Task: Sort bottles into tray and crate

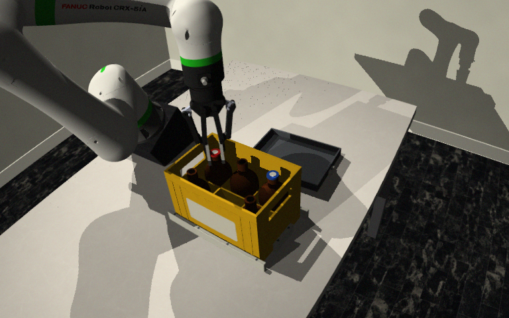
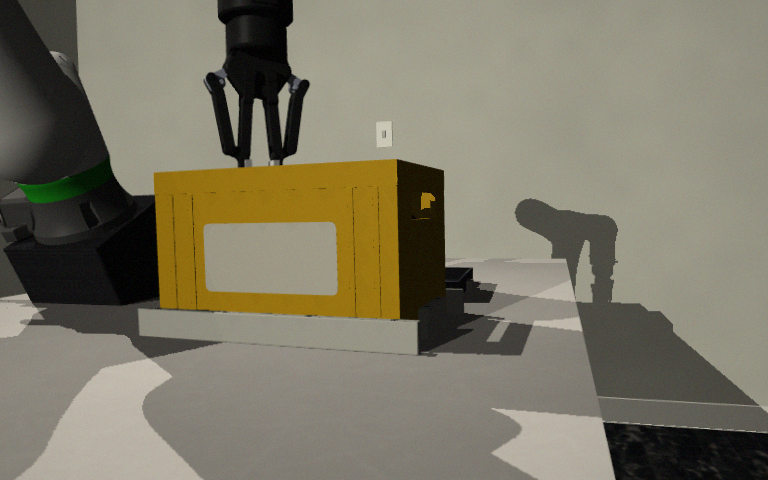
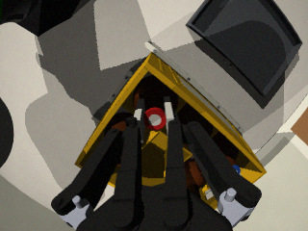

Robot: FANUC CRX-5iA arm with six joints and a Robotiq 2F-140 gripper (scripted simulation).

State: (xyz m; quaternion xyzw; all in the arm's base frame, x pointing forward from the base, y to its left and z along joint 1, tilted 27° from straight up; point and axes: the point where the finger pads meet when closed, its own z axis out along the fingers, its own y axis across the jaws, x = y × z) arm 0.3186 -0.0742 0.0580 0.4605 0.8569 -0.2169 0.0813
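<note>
Right now the yellow crate is 8 cm ahead of my hand, 6 cm to the right of it and 8 cm below it. Also, from my hand: dark tray: 13 cm ahead, 22 cm to the left, 15 cm below.
</note>
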